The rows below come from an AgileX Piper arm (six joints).
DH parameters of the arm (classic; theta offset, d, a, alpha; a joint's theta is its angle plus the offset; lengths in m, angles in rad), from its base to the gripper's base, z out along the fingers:
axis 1: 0 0.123 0 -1.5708
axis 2: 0.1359 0 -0.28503 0
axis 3: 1.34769 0 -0.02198 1.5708
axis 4: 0 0.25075 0 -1.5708
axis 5: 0 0 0 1.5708
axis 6: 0 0.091 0 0
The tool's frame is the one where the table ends.
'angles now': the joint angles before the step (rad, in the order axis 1, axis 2, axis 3, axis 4, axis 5, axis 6). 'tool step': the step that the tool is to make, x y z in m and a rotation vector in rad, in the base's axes. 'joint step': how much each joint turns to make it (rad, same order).
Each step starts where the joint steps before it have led.
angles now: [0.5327 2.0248 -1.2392 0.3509 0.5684 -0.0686]
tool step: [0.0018 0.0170 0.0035 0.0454 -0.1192 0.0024]
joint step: [0.0423 0.0014 -0.0002 0.0089 -0.1346 -0.0019]
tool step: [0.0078 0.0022 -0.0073 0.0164 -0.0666 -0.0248]
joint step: [0.0012 0.0267 0.0002 0.0002 -0.0979 -0.0002]
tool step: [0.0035 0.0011 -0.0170 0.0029 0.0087 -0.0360]
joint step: [0.0003 0.0463 -0.0013 0.0107 -0.0444 0.0202]
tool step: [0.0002 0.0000 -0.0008 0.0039 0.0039 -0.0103]
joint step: [-0.0002 0.0022 -0.0001 0.0012 -0.0022 0.0101]
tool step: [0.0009 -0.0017 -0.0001 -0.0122 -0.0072 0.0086]
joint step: [-0.0032 -0.0002 0.0002 -0.0236 0.0001 0.0055]
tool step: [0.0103 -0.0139 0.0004 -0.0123 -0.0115 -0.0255]
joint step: [-0.0398 0.0018 -0.0054 -0.0261 -0.0001 0.0045]
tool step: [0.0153 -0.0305 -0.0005 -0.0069 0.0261 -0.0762]
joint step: [-0.0839 0.0000 -0.0032 -0.0007 0.0310 -0.0002]
